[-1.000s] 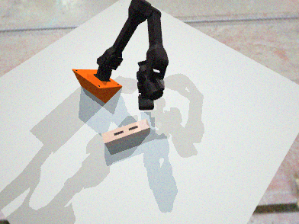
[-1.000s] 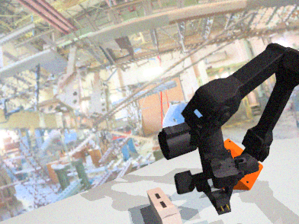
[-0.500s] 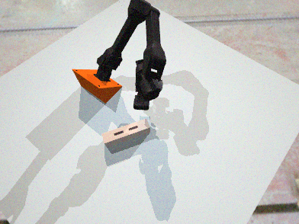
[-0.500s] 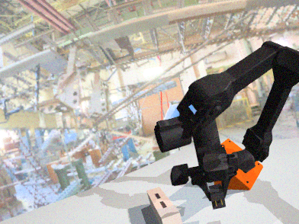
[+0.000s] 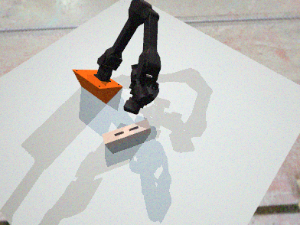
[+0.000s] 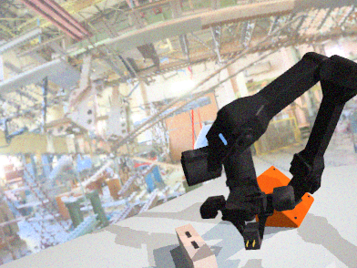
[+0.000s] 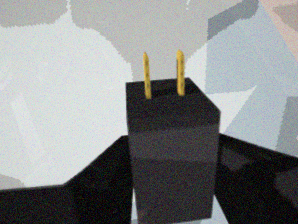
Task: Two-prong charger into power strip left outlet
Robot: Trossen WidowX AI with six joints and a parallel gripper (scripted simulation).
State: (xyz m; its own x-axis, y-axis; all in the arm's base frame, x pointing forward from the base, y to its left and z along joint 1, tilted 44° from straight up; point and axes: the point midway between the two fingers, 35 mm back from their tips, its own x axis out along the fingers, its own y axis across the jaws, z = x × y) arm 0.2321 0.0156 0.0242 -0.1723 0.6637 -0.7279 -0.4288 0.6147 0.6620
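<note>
Right now the two-prong charger is 2 cm ahead of my gripper tip, 1 cm to the left of it and 1 cm above it.
</note>
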